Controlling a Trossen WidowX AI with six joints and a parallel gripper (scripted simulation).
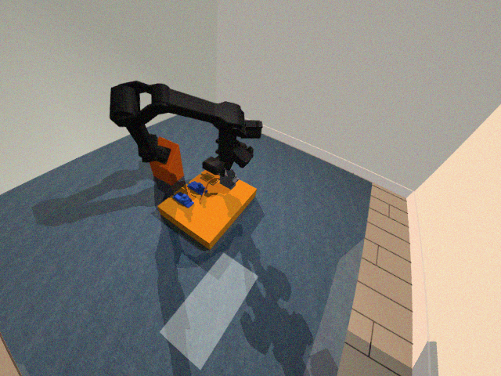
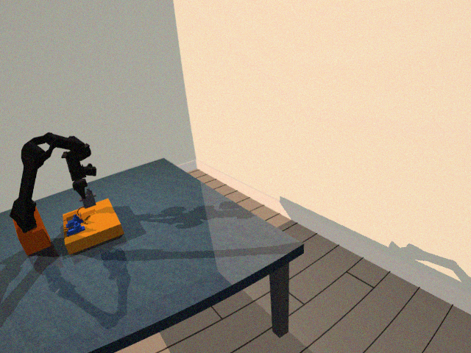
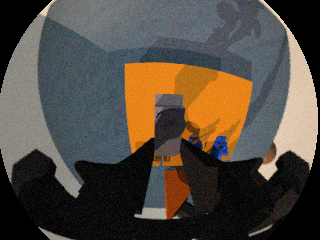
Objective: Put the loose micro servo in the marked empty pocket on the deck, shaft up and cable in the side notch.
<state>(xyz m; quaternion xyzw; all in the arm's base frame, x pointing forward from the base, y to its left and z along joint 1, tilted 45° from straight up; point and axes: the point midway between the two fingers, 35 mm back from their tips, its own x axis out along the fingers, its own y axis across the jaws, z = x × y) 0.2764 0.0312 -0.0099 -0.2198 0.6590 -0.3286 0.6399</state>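
Right now the orange deck is 20 mm ahead of my gripper tip, 80 mm to the right of it and 100 mm below it.
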